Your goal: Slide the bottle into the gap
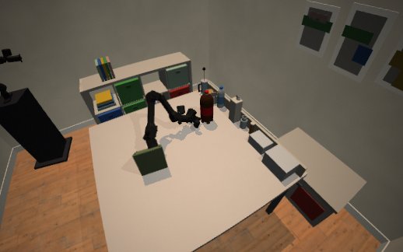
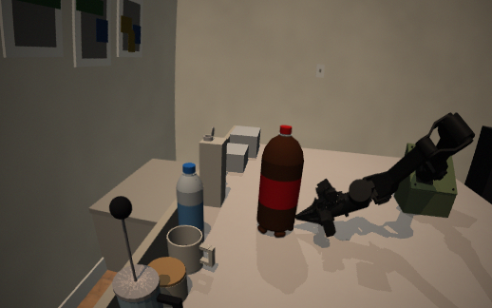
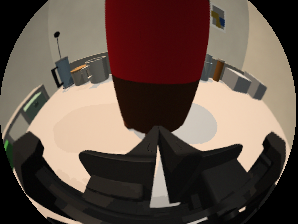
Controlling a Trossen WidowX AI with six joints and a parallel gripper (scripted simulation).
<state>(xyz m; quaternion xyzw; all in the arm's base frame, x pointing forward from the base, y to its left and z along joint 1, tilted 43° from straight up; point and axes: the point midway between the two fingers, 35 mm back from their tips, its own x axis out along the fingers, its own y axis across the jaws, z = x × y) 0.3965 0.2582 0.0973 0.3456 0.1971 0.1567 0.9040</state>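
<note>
My hand is 9 cm below the dark cola bottle, 8 cm short of it and 2 cm to the right of it. Also, from my hand: water bottle 28 cm ahead, 16 cm to the left, 5 cm above; then lidded jar 34 cm to the left, 24 cm ahead, 2 cm below.
</note>
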